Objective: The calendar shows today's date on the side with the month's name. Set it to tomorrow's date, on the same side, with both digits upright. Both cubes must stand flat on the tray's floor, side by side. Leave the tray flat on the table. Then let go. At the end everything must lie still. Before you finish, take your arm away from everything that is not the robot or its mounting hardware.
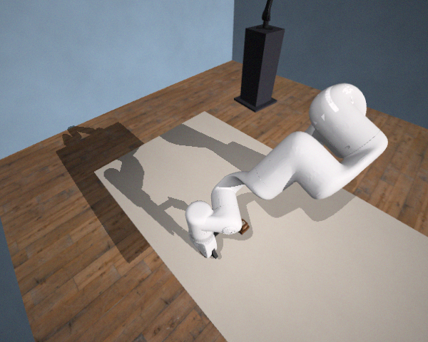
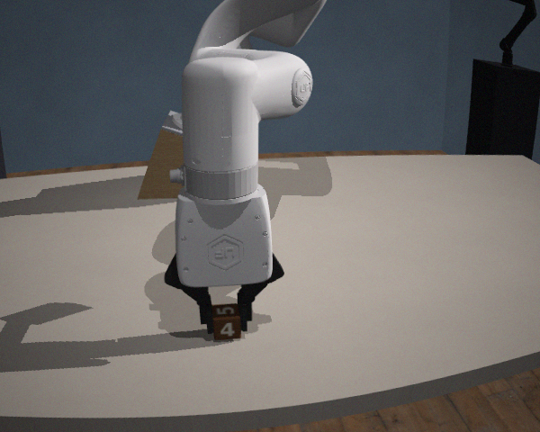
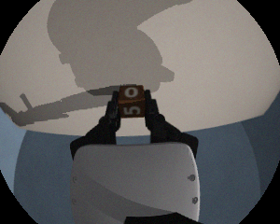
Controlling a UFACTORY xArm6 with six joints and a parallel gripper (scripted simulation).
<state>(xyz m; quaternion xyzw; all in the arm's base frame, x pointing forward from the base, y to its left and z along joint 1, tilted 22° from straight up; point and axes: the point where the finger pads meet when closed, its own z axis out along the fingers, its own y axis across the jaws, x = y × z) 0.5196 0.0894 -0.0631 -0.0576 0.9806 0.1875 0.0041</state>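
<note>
Now: hand 1 cm above the brown digit cube. Also, from my hand: brown cube 18 cm behind, 1 cm to the left, 1 cm below; brown calendar tray 18 cm behind, 1 cm to the right, 2 cm below.
</note>
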